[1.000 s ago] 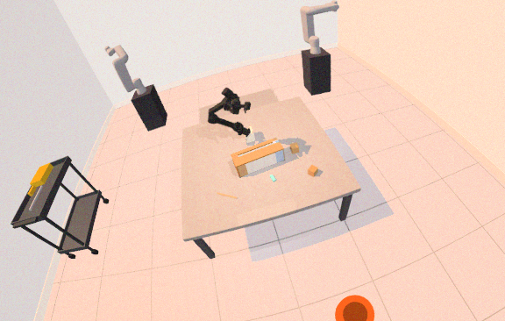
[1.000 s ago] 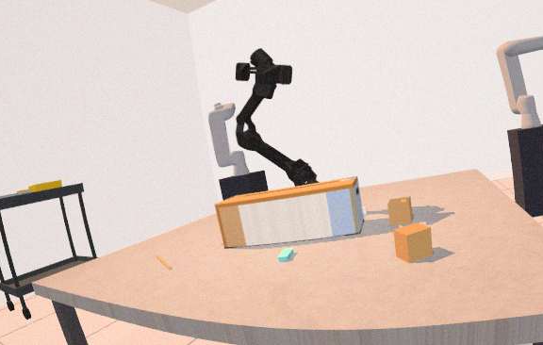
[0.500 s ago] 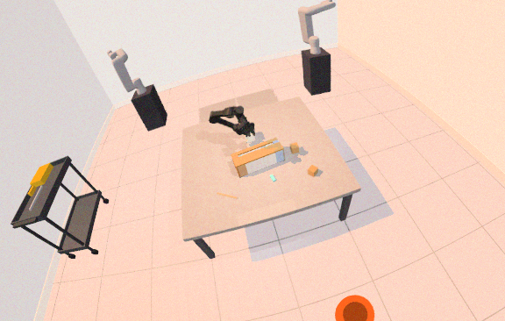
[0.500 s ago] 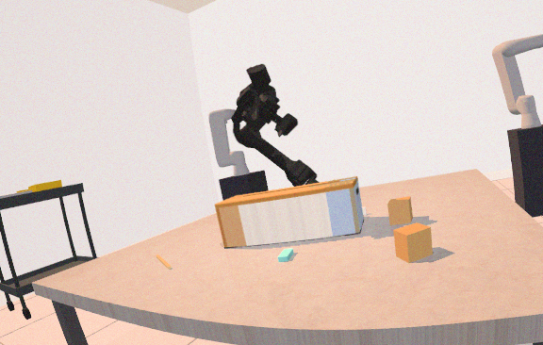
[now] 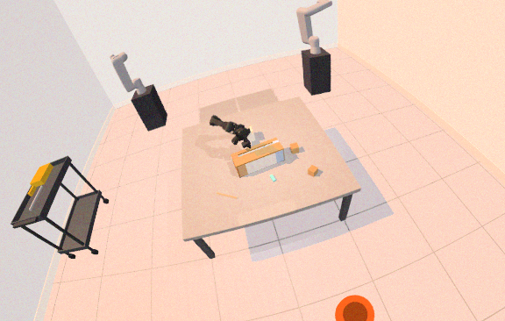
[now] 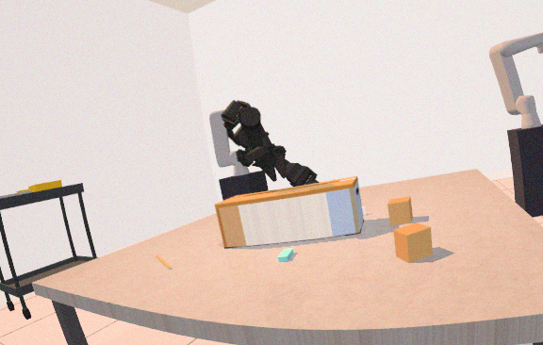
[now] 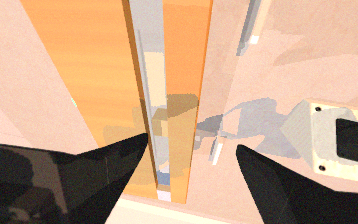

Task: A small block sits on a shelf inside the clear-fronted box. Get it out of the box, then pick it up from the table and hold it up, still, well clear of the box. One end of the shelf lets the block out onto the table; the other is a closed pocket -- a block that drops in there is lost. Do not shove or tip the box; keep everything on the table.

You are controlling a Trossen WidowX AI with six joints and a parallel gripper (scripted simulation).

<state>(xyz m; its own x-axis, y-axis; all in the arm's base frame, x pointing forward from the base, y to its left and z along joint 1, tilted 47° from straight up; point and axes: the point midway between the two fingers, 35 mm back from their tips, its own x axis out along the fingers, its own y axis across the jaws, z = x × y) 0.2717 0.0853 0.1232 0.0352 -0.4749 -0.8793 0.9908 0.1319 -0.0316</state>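
The long orange box lies 100 mm below my gripper tip, 40 mm to the left of it and 20 mm ahead of it. The rest, counted from my gripper tip: teal eraser (250 mm ahead, 150 mm below, 110 mm to the left); then thin orange stick (300 mm ahead, 250 mm to the right, 150 mm below); then tan block (70 mm below, 40 mm to the left, 40 mm ahead).
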